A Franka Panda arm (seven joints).
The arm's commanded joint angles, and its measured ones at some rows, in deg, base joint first. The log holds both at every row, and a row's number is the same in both.
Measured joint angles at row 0:
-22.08 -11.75 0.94 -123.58 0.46 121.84 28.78
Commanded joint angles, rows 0 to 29:
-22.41 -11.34 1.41 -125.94 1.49 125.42 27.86
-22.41 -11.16 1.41 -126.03 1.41 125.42 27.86
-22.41 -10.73 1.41 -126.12 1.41 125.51 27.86
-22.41 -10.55 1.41 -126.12 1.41 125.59 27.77
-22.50 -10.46 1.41 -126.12 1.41 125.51 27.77
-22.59 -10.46 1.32 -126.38 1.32 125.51 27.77
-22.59 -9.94 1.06 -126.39 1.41 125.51 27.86
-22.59 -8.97 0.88 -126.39 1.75 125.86 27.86
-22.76 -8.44 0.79 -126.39 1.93 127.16 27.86
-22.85 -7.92 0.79 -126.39 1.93 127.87 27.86
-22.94 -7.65 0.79 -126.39 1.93 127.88 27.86
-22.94 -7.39 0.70 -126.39 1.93 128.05 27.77
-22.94 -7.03 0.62 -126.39 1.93 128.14 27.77
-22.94 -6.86 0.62 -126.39 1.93 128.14 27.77
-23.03 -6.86 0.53 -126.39 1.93 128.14 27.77
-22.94 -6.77 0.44 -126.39 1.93 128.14 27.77
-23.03 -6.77 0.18 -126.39 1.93 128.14 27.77
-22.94 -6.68 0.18 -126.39 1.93 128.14 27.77
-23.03 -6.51 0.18 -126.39 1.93 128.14 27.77
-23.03 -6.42 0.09 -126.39 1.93 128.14 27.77
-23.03 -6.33 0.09 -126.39 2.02 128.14 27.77
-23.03 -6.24 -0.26 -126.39 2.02 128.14 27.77
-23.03 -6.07 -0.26 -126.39 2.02 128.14 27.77
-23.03 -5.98 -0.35 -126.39 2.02 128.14 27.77
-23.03 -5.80 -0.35 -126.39 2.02 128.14 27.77
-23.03 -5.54 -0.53 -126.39 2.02 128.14 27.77
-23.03 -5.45 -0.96 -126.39 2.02 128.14 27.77
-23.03 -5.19 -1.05 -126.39 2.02 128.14 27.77
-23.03 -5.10 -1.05 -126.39 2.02 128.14 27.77
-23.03 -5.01 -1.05 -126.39 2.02 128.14 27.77
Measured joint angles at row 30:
-22.79 -5.20 -0.94 -125.96 0.66 126.99 28.77
